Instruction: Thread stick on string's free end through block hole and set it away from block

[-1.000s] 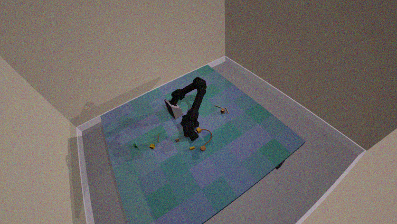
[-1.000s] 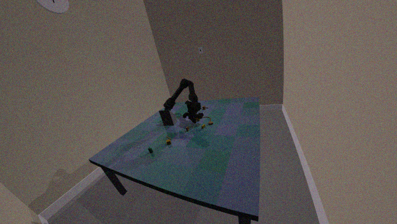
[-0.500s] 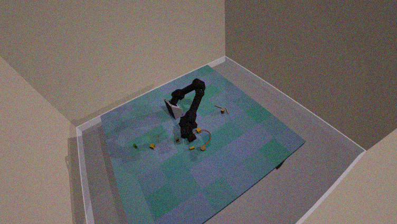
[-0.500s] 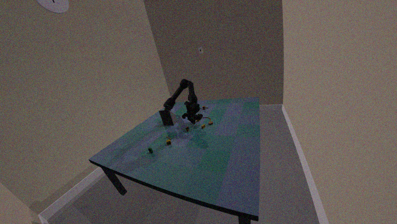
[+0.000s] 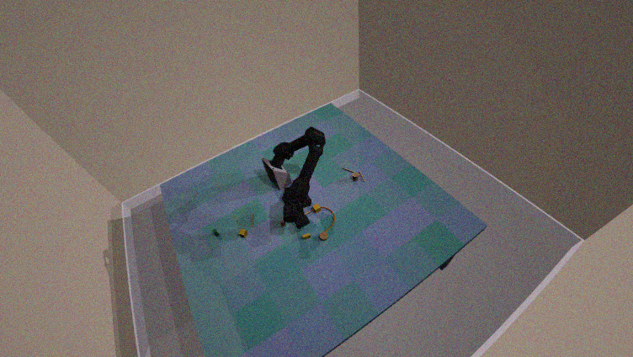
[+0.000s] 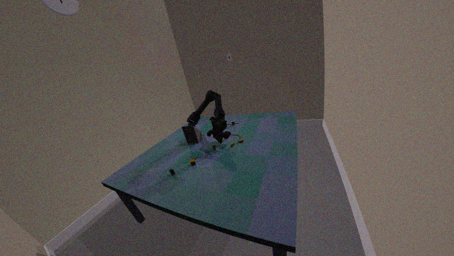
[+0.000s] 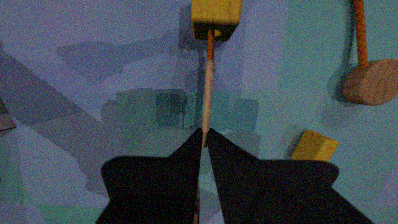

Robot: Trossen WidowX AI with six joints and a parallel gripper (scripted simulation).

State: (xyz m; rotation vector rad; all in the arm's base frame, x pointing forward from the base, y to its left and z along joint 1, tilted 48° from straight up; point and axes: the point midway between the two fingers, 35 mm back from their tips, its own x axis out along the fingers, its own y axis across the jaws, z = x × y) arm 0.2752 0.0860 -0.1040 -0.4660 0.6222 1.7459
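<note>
The short wooden piece is 8 cm to the right of my gripper tip, 1 cm behind it and 1 cm above it. The rest, counted from my gripper tip: thin wooden stick: 4 cm to the left, 1 cm above; round wooden button: 15 cm ahead, 6 cm to the left; yellow block: 10 cm to the left, 1 cm above.
</note>
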